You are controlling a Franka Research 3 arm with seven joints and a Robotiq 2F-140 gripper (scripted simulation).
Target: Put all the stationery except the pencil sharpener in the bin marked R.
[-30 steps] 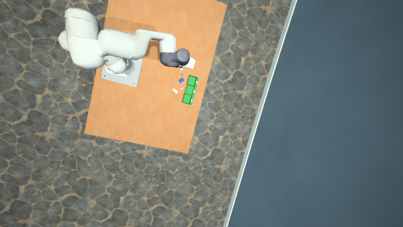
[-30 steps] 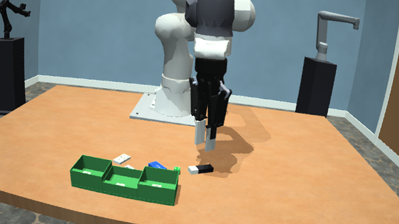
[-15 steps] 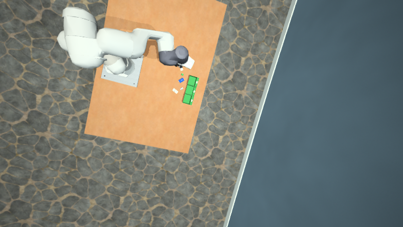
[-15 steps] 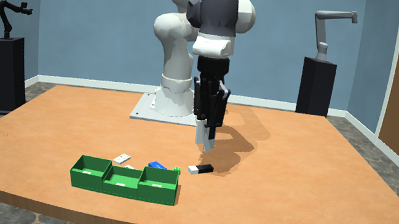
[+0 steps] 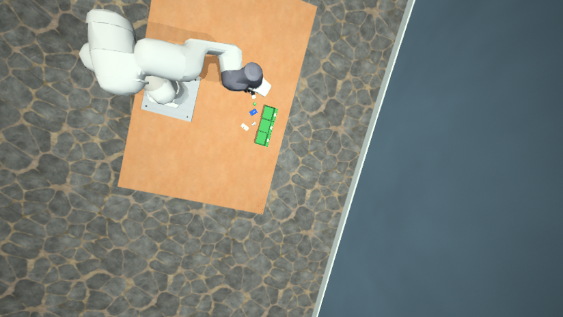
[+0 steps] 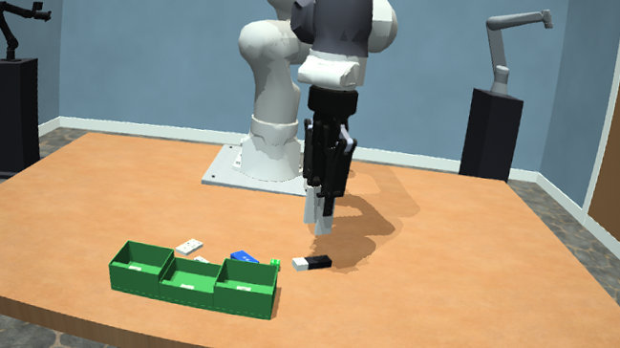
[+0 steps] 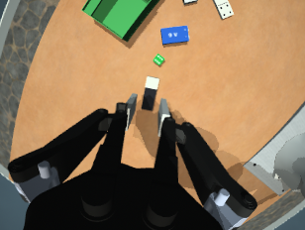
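Right now my hand is 10 cm above the black-and-white stick-shaped item and 1 cm to the left of it. From my hand the other things lie so: blue flat item (12 cm to the right, 10 cm below); green piece (10 cm below, 7 cm to the right, 1 cm ahead); white piece (19 cm to the right, 10 cm below, 2 cm ahead).
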